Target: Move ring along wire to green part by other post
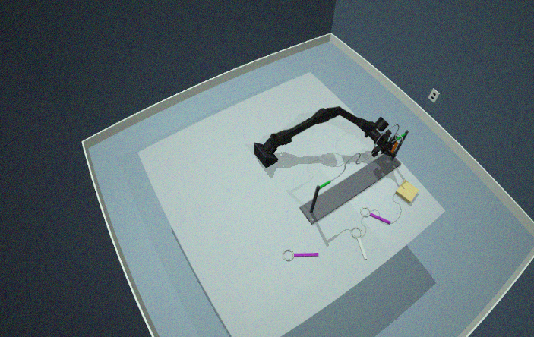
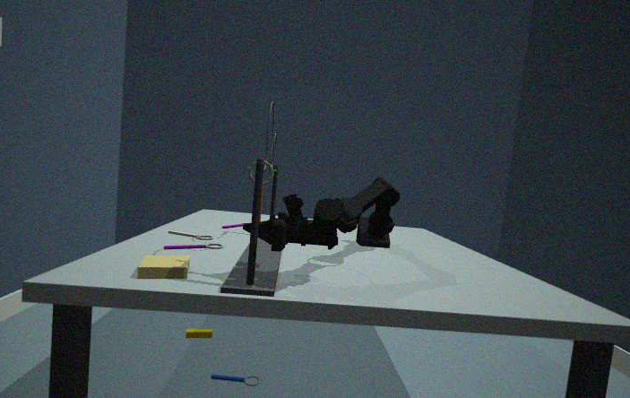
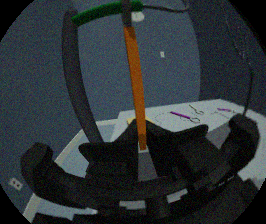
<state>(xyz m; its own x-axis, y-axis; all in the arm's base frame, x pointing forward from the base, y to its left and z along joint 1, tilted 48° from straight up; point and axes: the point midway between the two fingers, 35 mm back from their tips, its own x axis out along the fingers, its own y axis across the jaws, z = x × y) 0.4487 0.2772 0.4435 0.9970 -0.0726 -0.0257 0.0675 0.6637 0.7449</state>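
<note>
Now: gripper tip 3 cm past the orange-handled ring and 8 cm below it. From my gripper tip the other things lie so: yellow block 20 cm ahead, 71 cm to the right, 61 cm below; blue-handled ring 40 cm to the right, 62 cm below; white-handled ring 20 cm ahead, 44 cm to the right, 12 cm below.
</note>
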